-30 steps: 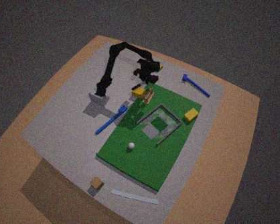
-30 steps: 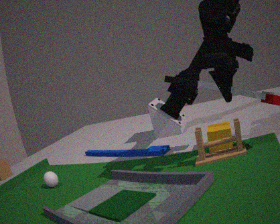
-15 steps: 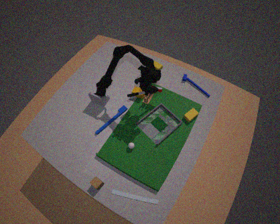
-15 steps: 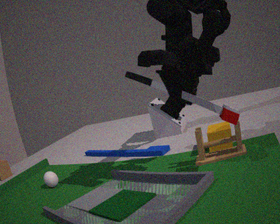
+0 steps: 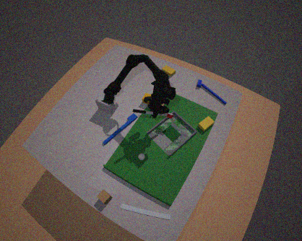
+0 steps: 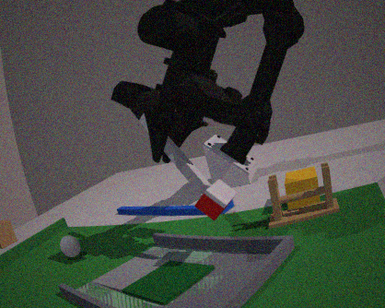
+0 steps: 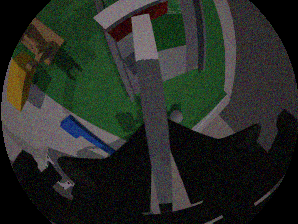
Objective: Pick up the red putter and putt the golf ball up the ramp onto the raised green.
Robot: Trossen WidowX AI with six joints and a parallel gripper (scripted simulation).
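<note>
Now: the red putter 20 mm to the left of my gripper tip and 20 mm above it. From my gripper tip the other things lie so: yellow block 120 mm behind, 190 mm to the left, 120 mm below; white golf ball 20 mm ahead, 220 mm to the right, 120 mm below; brown block 60 mm behind, 560 mm to the right, 110 mm below.
</note>
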